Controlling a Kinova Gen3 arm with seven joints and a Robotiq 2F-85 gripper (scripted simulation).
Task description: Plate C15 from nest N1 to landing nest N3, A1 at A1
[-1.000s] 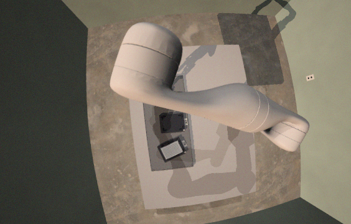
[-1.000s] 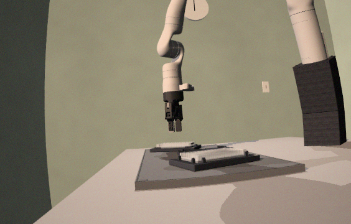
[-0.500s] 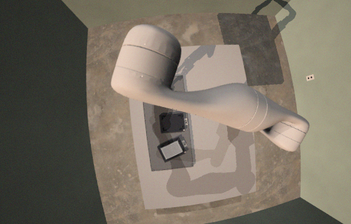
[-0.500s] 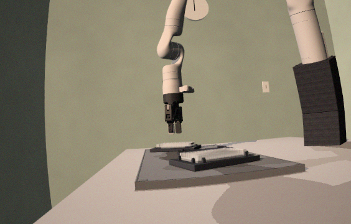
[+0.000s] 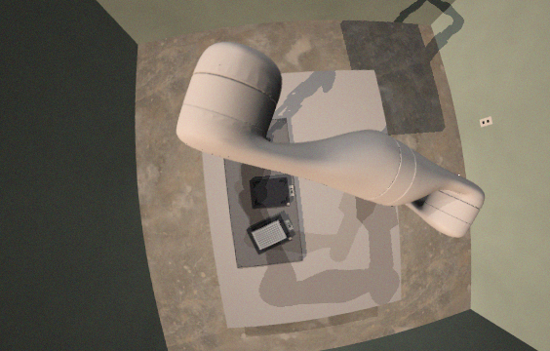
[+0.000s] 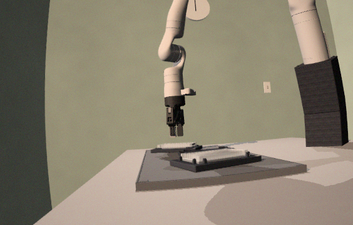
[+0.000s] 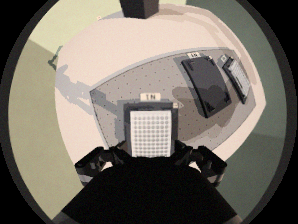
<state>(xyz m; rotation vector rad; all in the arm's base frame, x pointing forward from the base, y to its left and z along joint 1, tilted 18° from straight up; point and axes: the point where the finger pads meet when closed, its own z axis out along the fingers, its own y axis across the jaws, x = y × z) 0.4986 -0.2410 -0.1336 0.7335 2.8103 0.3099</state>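
The plate nest N1 lies 5 cm below my hand. Also, from my hand: nest label: 8 cm behind, 5 cm to the left, 6 cm below; black nest N2: 39 cm to the left, 5 cm below; landing nest N3: 4 cm behind, 22 cm to the left, 5 cm below.
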